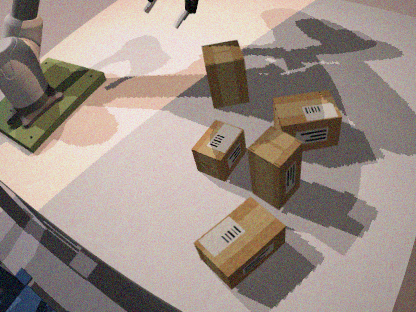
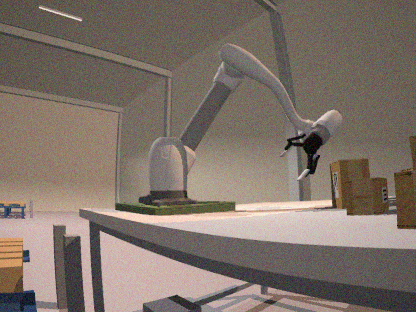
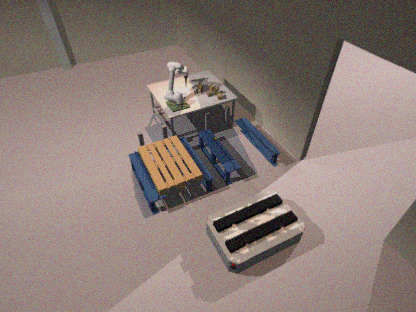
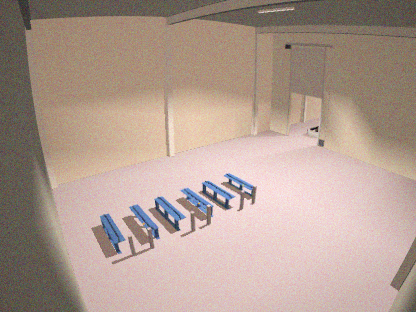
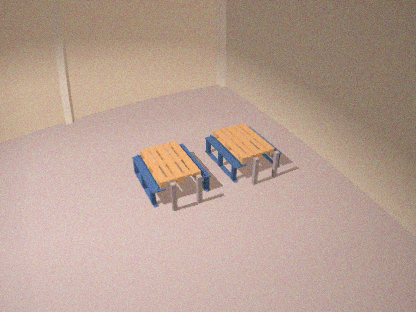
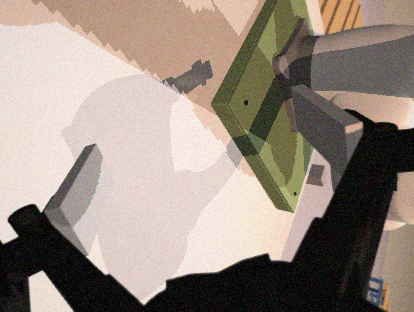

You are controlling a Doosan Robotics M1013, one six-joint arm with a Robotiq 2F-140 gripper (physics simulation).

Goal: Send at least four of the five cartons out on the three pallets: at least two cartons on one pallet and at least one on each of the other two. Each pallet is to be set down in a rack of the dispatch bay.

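Where they show: gripper, fingertip midpoint: (image 1: pixel 160 19) (image 2: pixel 290 168) (image 3: pixel 185 85) (image 6: pixel 198 136); arm's base, origin of the base link: (image 1: pixel 36 103) (image 2: pixel 168 203) (image 3: pixel 179 104) (image 6: pixel 296 76).
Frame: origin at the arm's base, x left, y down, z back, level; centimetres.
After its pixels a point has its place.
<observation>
My gripper (image 1: pixel 165 14) @(y -13.7, x 45.6, z -25.5 cm) (image 2: pixel 292 164) @(y -13.7, x 45.6, z -25.5 cm) (image 6: pixel 198 136) @(y -13.7, x 45.6, z -25.5 cm) is open and empty, fingers wide apart, above the table between the arm base and the cartons. On the table are a tall carton (image 1: pixel 227 77) @(y -7.1, x 37.9, z -60.0 cm) nearest the gripper, a wide labelled carton (image 1: pixel 310 117) @(y -6.9, x 37.1, z -86.4 cm), a small carton (image 1: pixel 219 150) @(y -4.7, x 18.2, z -73.7 cm), an upright carton (image 1: pixel 275 167) @(y -11.7, x 17.2, z -90.3 cm) and a flat-lying carton (image 1: pixel 240 242) @(y -4.3, x 3.3, z -92.2 cm). One bare pallet (image 3: pixel 195 172) @(y 29.1, x -171.9, z 13.2 cm) lies on blue rack rails near the table. Two more bare pallets, a left one (image 5: pixel 180 178) @(y 32.4, x -212.1, z 866.1 cm) and a right one (image 5: pixel 257 155) @(y 34.4, x -243.7, z 1030.3 cm), lie in store racks. The dispatch racks (image 4: pixel 112 232) @(y 43.6, x 130.6, z -1271.8 cm) (image 4: pixel 169 211) @(y 43.4, x 97.1, z -1108.5 cm) (image 4: pixel 217 191) @(y 43.5, x 58.6, z -942.6 cm) hold no pallet.
The arm stands on a green base plate (image 1: pixel 90 87) @(y 0.8, x 17.8, z -13.1 cm) (image 2: pixel 215 206) @(y 1.1, x 13.7, z -14.0 cm) (image 6: pixel 250 75) @(y -0.2, x 17.1, z -11.7 cm). A mobile carrier (image 3: pixel 262 245) @(y 45.9, x -326.0, z -46.1 cm) with two black bars stands on the floor near the racks. An empty blue rack (image 3: pixel 217 150) @(y 43.5, x -114.1, z -46.9 cm) is beside the loaded one. Short posts (image 5: pixel 174 196) @(y 43.6, x -178.8, z 846.6 cm) stand at the rack ends.
</observation>
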